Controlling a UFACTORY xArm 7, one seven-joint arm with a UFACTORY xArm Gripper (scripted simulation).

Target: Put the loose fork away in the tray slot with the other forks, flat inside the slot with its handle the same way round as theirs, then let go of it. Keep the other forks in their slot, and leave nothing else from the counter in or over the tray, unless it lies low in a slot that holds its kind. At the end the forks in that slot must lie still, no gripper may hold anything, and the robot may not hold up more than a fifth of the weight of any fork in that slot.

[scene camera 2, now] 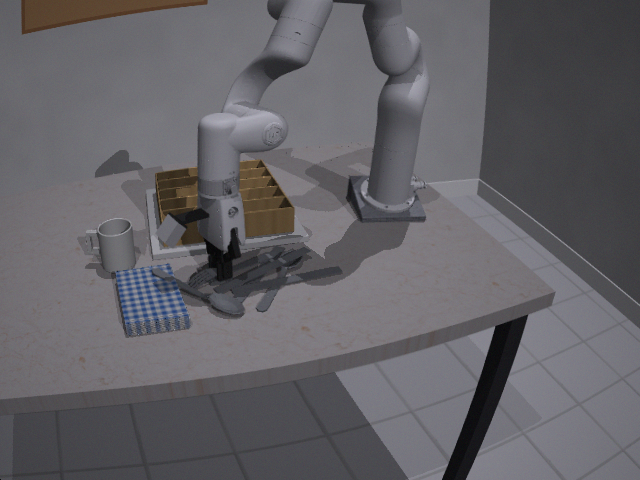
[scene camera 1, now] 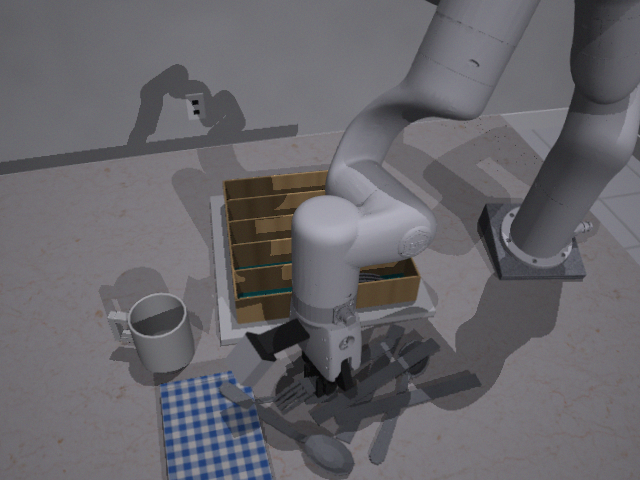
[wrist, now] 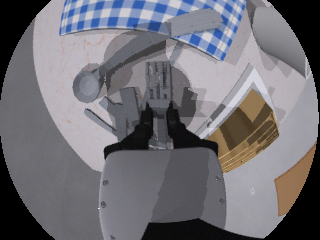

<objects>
One and the same spot on a wooden cutlery tray: [wrist: 251, 119] is [scene camera 1: 260, 305].
</objects>
